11 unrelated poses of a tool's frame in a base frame.
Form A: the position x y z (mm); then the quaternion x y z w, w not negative.
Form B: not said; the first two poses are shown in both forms.
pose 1, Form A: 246, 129, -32, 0.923, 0.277, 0.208, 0.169
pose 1, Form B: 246, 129, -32, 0.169, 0.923, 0.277, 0.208
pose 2, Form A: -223, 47, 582, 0.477, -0.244, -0.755, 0.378
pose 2, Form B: -223, 47, 582, 0.378, 0.477, -0.244, -0.755
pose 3, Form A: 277, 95, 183, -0.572, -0.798, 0.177, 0.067
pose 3, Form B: 277, 95, 183, 0.067, -0.572, -0.798, 0.177
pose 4, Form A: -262, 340, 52, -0.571, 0.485, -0.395, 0.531
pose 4, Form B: -262, 340, 52, 0.531, -0.571, 0.485, -0.395
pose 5, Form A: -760, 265, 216, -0.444, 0.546, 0.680, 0.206
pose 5, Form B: -760, 265, 216, 0.206, -0.444, 0.546, 0.680
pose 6, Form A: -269, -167, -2, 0.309, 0.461, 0.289, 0.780
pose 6, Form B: -269, -167, -2, 0.780, 0.309, 0.461, 0.289
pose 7, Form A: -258, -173, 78, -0.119, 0.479, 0.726, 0.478
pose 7, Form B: -258, -173, 78, 0.478, -0.119, 0.479, 0.726
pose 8, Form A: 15, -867, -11, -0.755, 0.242, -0.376, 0.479
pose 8, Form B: 15, -867, -11, 0.479, -0.755, 0.242, -0.376
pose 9, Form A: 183, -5, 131, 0.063, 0.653, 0.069, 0.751
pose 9, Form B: 183, -5, 131, 0.751, 0.063, 0.653, 0.069
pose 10, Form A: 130, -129, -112, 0.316, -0.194, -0.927, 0.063
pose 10, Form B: 130, -129, -112, 0.063, 0.316, -0.194, -0.927
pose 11, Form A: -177, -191, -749, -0.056, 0.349, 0.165, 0.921
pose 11, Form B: -177, -191, -749, 0.921, -0.056, 0.349, 0.165
